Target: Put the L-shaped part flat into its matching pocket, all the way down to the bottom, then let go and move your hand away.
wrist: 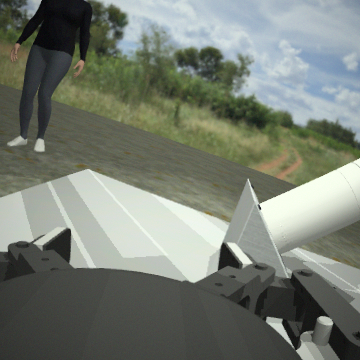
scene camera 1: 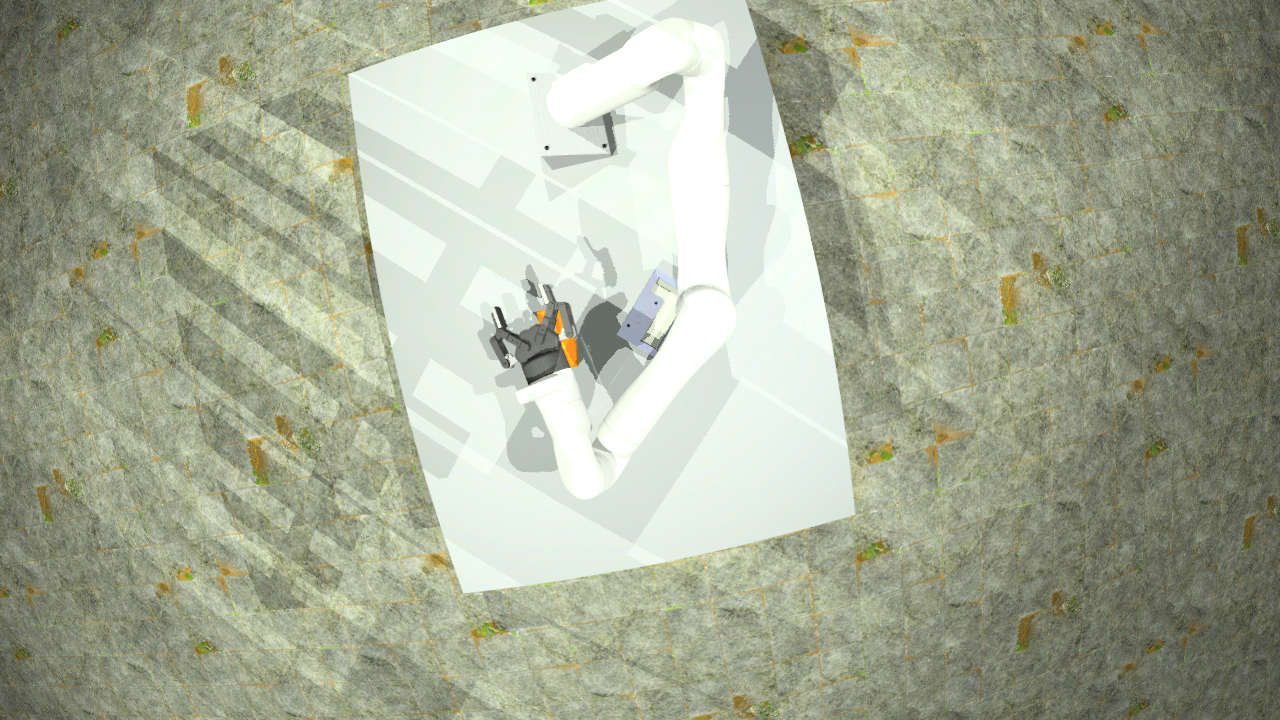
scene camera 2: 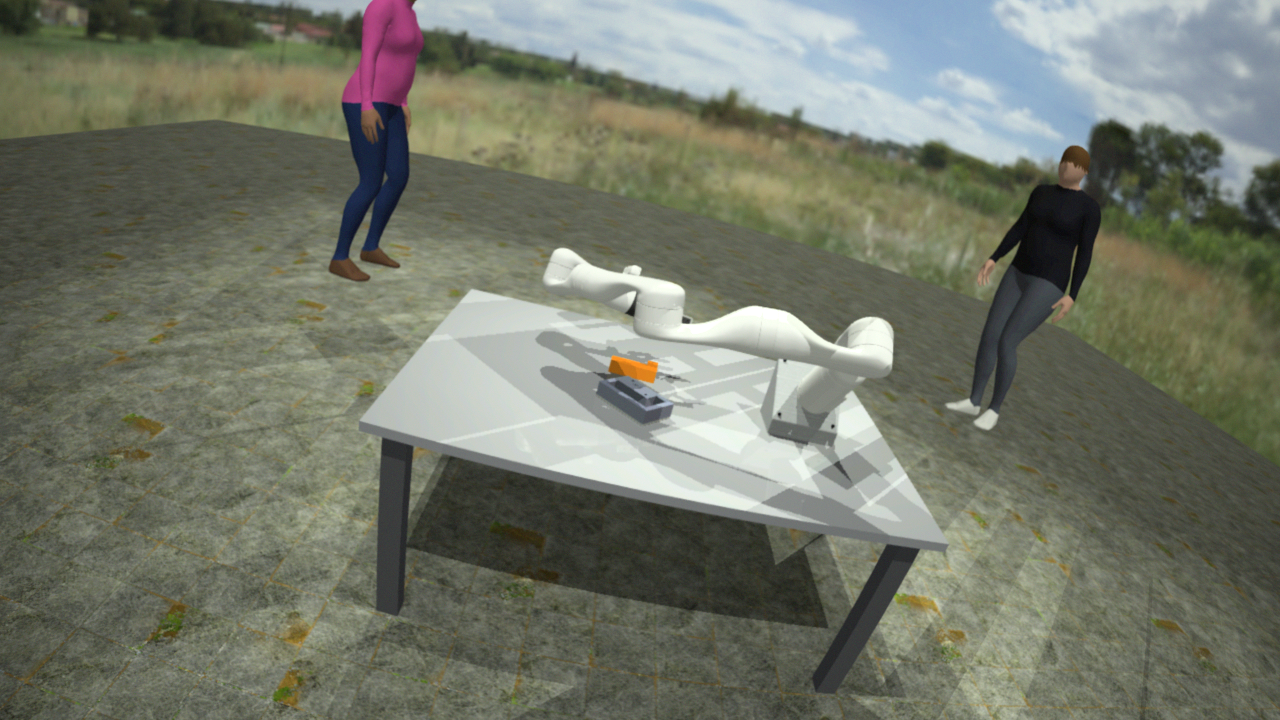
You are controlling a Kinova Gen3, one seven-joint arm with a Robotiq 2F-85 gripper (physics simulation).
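Frame: origin at the arm's base, x left, y back, z up, level; metres.
Where they show: gripper, fingertip midpoint: (wrist: pixel 144 252) (scene camera 1: pixel 518 295) (scene camera 2: pixel 684 319); arm's base, link origin: (wrist: pixel 269 228) (scene camera 1: pixel 567 105) (scene camera 2: pixel 814 394).
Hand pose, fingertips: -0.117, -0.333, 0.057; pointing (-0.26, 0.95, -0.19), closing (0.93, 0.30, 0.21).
Each offset is from my fingertips to the top centre of the thing, as dx, dy, dz. Level surfaces: height alone.
The orange L-shaped part @(+0.041, -0.089, -0.121) (scene camera 1: pixel 570 352) (scene camera 2: pixel 631 368) rests on the table, behind the block in scene camera 2. In scene camera 1 the gripper partly covers it; the part does not show in the wrist view. The blue-grey block with the pocket @(+0.228, -0.068, -0.114) (scene camera 1: pixel 640 315) (scene camera 2: pixel 617 402) stands beside it, apart from it; in scene camera 1 the arm is close along its right side. My gripper (scene camera 1: pixel 522 304) (wrist: pixel 144 252) is open and empty, above the table and pointing roughly level toward the robot base side. In scene camera 2 the arm mostly hides it.
The white table @(dz -0.150) (scene camera 1: pixel 760 483) (scene camera 2: pixel 501 438) carries the arm's base plate (scene camera 1: pixel 577 141) (scene camera 2: pixel 802 429). The arm's elbow (scene camera 1: pixel 707 313) is beside the pocket block in scene camera 1. A person in pink (scene camera 2: pixel 386 62) and a person in black (scene camera 2: pixel 1051 228) (wrist: pixel 60 27) stand beyond the table.
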